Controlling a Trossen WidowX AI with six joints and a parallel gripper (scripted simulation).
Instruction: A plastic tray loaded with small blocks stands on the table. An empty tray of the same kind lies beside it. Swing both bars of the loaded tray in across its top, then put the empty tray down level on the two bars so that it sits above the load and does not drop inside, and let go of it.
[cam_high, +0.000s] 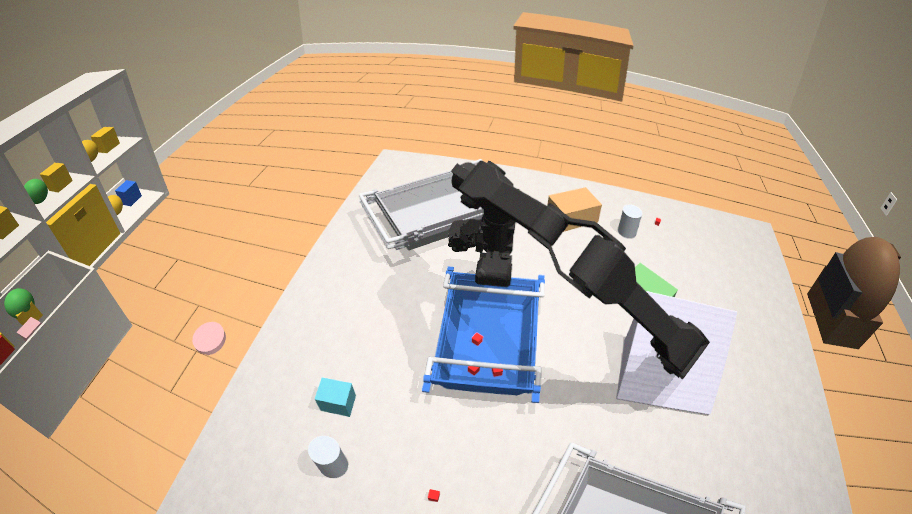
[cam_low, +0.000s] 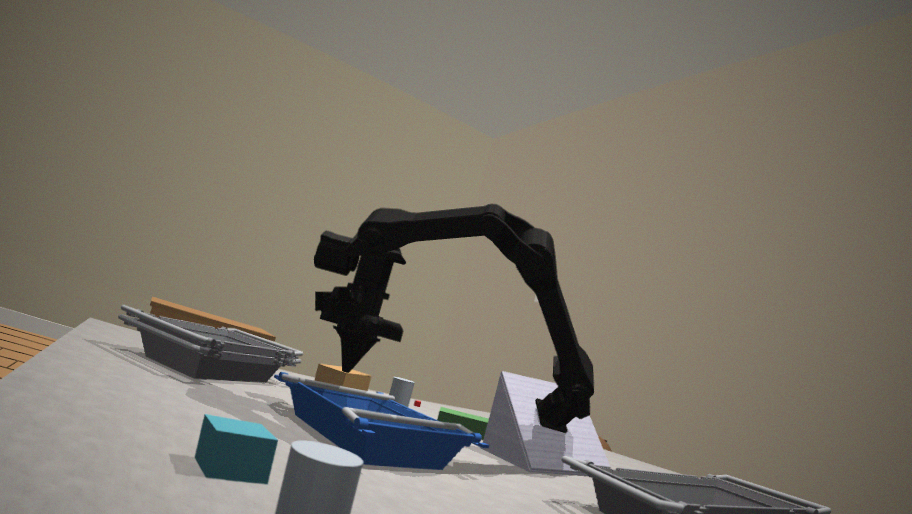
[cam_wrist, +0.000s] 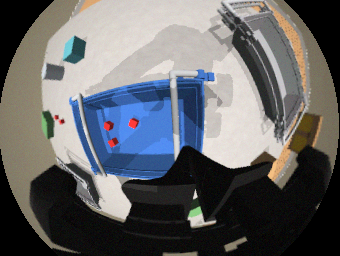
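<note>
My gripper tip is now 41 cm past the grey plastic tray, 40 cm to the right of it and 4 cm above it. From my gripper tip the other things lie so: orange box (9 cm behind, 37 cm to the right, 6 cm below); teal cube (17 cm ahead, 34 cm to the left, 7 cm below).
</note>
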